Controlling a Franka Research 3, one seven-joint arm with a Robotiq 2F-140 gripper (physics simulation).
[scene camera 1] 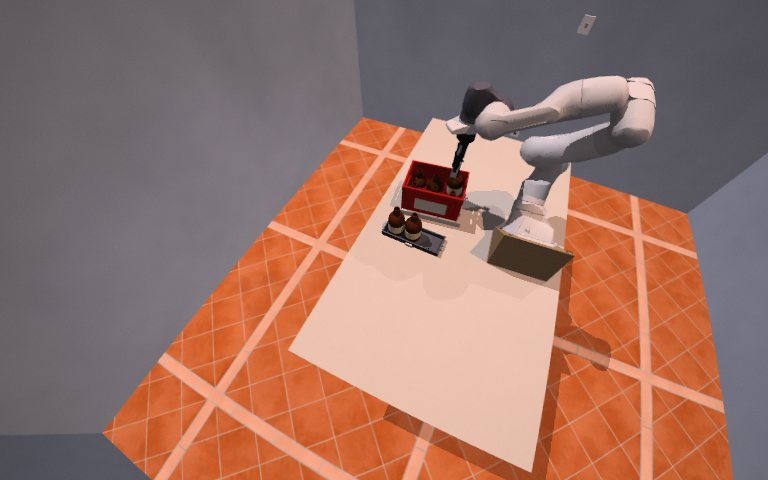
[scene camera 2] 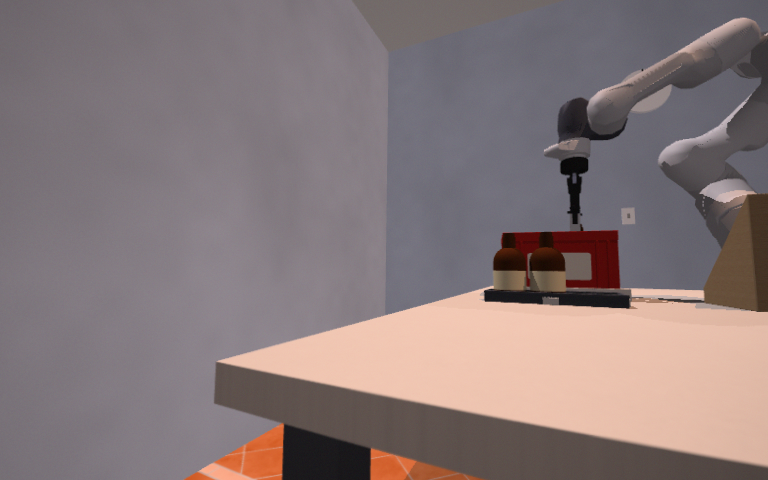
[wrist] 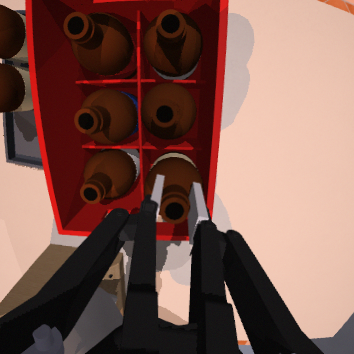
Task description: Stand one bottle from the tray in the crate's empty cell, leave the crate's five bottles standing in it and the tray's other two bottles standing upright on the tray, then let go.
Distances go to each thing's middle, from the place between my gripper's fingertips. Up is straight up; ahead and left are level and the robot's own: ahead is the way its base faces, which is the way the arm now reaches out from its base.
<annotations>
I see my gripper 4 cm above the brown bottle (wrist: 179, 171) and 2 cm past it.
</annotations>
